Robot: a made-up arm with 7 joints. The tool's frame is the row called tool.
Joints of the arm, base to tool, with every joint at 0 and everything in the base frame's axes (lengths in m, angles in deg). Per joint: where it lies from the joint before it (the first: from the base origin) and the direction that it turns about. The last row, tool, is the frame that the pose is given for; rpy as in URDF.
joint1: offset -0.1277 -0.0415 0.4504 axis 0 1 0
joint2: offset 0.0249 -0.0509 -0.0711 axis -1 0 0
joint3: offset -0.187 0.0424 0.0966 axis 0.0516 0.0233 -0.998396
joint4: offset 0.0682 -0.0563 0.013 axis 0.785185 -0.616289 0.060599
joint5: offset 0.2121 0.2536 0.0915 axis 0 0 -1
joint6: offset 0.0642 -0.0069 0.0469 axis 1 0 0
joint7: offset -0.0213 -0.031 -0.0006 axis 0 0 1
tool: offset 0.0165 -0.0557 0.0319 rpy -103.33 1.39 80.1
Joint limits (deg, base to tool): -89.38..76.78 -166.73..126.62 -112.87..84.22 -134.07..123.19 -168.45..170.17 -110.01..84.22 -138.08..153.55
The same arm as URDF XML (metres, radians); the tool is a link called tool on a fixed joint. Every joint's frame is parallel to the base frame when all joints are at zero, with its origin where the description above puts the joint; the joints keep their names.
<robot name="arm">
  <joint name="joint1" type="revolute">
    <parent link="base"/>
    <child link="link1"/>
    <origin xyz="-0.1277 -0.0415 0.4504" rpy="0 0 0"/>
    <axis xyz="0 1 0"/>
    <limit lower="-1.56" upper="1.3401"/>
  </joint>
  <joint name="joint2" type="revolute">
    <parent link="link1"/>
    <child link="link2"/>
    <origin xyz="0.0249 -0.0509 -0.0711" rpy="0 0 0"/>
    <axis xyz="-1 0 0"/>
    <limit lower="-2.91" upper="2.2099"/>
  </joint>
  <joint name="joint3" type="revolute">
    <parent link="link2"/>
    <child link="link3"/>
    <origin xyz="-0.187 0.0424 0.0966" rpy="0 0 0"/>
    <axis xyz="0.0516 0.0233 -0.998396"/>
    <limit lower="-1.97" upper="1.4699"/>
  </joint>
  <joint name="joint4" type="revolute">
    <parent link="link3"/>
    <child link="link4"/>
    <origin xyz="0.0682 -0.0563 0.013" rpy="0 0 0"/>
    <axis xyz="0.785185 -0.616289 0.060599"/>
    <limit lower="-2.34" upper="2.1501"/>
  </joint>
  <joint name="joint5" type="revolute">
    <parent link="link4"/>
    <child link="link5"/>
    <origin xyz="0.2121 0.2536 0.0915" rpy="0 0 0"/>
    <axis xyz="0 0 -1"/>
    <limit lower="-2.94" upper="2.97"/>
  </joint>
  <joint name="joint6" type="revolute">
    <parent link="link5"/>
    <child link="link6"/>
    <origin xyz="0.0642 -0.0069 0.0469" rpy="0 0 0"/>
    <axis xyz="1 0 0"/>
    <limit lower="-1.92" upper="1.4699"/>
  </joint>
  <joint name="joint7" type="revolute">
    <parent link="link6"/>
    <child link="link7"/>
    <origin xyz="-0.0213 -0.031 -0.0006" rpy="0 0 0"/>
    <axis xyz="0 0 1"/>
    <limit lower="-2.41" upper="2.68"/>
  </joint>
  <joint name="tool_joint" type="fixed">
    <parent link="link7"/>
    <child link="tool"/>
    <origin xyz="0.0165 -0.0557 0.0319" rpy="-1.8034 0.0243 1.398"/>
  </joint>
  <link name="base"/>
  <link name="link1"/>
  <link name="link2"/>
  <link name="link3"/>
  <link name="link4"/>
  <link name="link5"/>
  <link name="link6"/>
  <link name="link7"/>
  <link name="tool"/>
</robot>

